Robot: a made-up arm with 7 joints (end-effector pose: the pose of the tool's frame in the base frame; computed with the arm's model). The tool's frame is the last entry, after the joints.
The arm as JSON. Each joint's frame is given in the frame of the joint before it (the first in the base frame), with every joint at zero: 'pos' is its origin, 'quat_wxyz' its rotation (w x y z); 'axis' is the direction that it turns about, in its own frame. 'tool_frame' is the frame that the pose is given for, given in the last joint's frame.
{
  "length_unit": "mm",
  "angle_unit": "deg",
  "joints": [
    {
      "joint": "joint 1",
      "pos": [
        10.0,
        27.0,
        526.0
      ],
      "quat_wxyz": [
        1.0,
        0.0,
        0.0,
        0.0
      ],
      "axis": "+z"
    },
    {
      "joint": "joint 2",
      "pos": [
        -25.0,
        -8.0,
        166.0
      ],
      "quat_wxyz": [
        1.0,
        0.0,
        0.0,
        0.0
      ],
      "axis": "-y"
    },
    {
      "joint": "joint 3",
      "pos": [
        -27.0,
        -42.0,
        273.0
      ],
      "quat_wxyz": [
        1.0,
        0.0,
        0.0,
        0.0
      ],
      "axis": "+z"
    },
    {
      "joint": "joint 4",
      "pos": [
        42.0,
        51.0,
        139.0
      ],
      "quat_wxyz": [
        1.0,
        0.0,
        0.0,
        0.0
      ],
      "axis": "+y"
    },
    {
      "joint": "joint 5",
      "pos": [
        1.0,
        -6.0,
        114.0
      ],
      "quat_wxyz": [
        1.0,
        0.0,
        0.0,
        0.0
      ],
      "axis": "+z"
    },
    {
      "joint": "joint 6",
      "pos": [
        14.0,
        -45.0,
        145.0
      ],
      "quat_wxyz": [
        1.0,
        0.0,
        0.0,
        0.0
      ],
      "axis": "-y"
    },
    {
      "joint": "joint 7",
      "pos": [
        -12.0,
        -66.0,
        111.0
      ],
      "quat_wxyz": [
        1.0,
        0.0,
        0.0,
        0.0
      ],
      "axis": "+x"
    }
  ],
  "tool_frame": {
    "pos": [
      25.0,
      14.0,
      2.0
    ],
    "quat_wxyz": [
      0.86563,
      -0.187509,
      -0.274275,
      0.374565
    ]
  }
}
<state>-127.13 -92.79 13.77 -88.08 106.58 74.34 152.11</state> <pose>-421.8 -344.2 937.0 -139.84 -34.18 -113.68</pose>
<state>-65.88 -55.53 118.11 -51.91 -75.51 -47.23 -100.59</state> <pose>-2.4 -538.5 866.5 -7.73 -13.08 74.13</pose>
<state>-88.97 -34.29 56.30 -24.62 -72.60 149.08 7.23</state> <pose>-104.2 -114.3 1207.9 -175.67 -22.20 22.08</pose>
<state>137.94 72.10 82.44 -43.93 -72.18 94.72 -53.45</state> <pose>605.9 -155.1 704.6 116.36 -25.71 -50.73</pose>
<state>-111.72 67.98 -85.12 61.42 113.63 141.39 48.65</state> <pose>-129.0 487.1 849.1 114.75 81.66 37.85</pose>
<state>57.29 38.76 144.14 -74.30 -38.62 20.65 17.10</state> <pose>148.4 -181.6 1200.0 -114.90 -52.73 -64.56</pose>
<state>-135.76 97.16 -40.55 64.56 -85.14 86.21 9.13</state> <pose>420.0 577.8 863.3 -58.34 -73.88 -175.46</pose>
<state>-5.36 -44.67 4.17 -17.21 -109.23 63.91 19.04</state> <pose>377.2 92.7 1297.7 -103.95 -22.02 -1.00</pose>
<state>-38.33 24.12 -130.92 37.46 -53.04 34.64 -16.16</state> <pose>-468.5 154.4 1326.8 -45.77 23.67 -152.36</pose>
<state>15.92 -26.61 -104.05 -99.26 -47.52 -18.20 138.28</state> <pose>14.3 313.9 981.1 -147.21 -15.95 179.50</pose>
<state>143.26 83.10 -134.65 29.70 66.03 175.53 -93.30</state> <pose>565.3 -144.7 576.3 -25.27 7.23 -51.23</pose>
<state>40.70 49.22 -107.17 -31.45 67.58 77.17 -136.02</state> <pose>-464.5 -364.6 1087.1 -98.90 -58.08 -63.21</pose>
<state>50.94 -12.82 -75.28 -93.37 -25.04 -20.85 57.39</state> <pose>-256.0 92.0 1133.8 -155.48 -55.85 162.12</pose>
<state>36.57 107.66 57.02 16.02 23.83 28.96 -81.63</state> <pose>-636.8 -387.6 574.5 147.86 11.61 91.08</pose>
